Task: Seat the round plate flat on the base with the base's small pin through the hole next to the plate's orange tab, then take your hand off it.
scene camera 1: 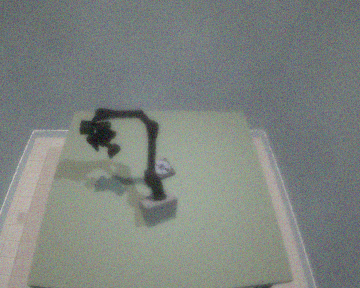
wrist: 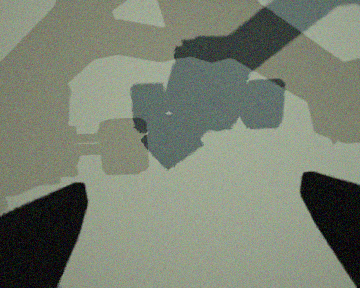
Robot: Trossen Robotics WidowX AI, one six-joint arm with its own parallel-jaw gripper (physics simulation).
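Pixels of known places: gripper, fingertip midpoint: (scene camera 1: 104,155) (wrist: 194,187); arm's base, origin of the base link: (scene camera 1: 159,198).
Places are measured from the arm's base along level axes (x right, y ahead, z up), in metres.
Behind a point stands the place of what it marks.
A small pale piece with dark marks (scene camera 1: 164,168) @(x -0.041, y 0.263, z -0.082 m) lies on the table just behind and to the right of the arm's lower joint in the scene view. It is the place where the base and round plate show, but they are too blurred to tell apart. The orange tab, the hole and the pin cannot be made out, and the arm stands close in front. My gripper (scene camera 1: 104,151) @(x -0.330, y 0.109, z 0.113 m) (wrist: 194,187) @(x -0.330, y 0.109, z 0.113 m) is open and empty. It hangs above the table to the left of that piece, well apart from it. Neither plate nor base shows in the wrist view.
The pale green table (scene camera 1: 215,200) @(x 0.285, y 0.135, z -0.117 m) (wrist: 200,240) @(x -0.386, y -0.111, z -0.117 m) carries blue-grey and tan shadows of the arm below the gripper. The arm's grey mounting block (scene camera 1: 159,211) @(x 0.015, y -0.066, z -0.017 m) stands in front of the pale piece. The table's far edge lies behind the gripper.
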